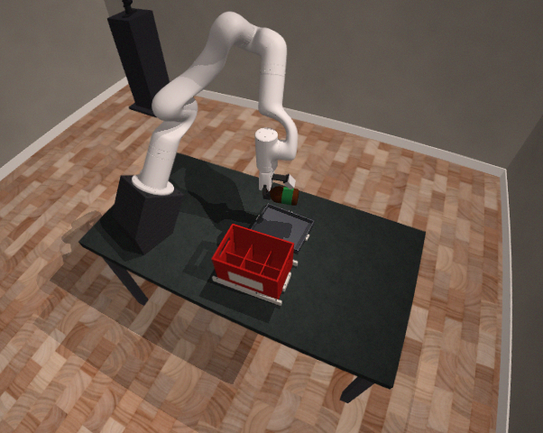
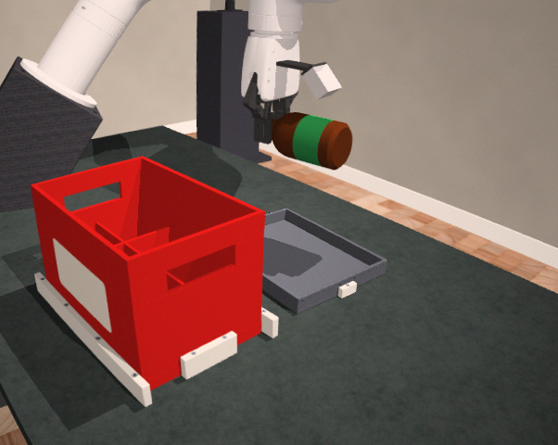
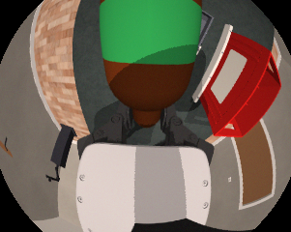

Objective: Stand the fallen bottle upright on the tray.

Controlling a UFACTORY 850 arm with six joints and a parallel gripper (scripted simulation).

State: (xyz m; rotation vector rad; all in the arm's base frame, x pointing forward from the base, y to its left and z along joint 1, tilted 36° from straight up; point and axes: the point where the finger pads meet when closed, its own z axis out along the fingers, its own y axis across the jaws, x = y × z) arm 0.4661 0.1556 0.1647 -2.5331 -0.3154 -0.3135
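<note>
The brown bottle is 5 cm ahead of my hand and 2 cm to the left of it. Round my hand: grey shallow tray 19 cm below, 8 cm ahead, 1 cm to the right; then red crate 28 cm to the right, 12 cm below, 9 cm ahead.
</note>
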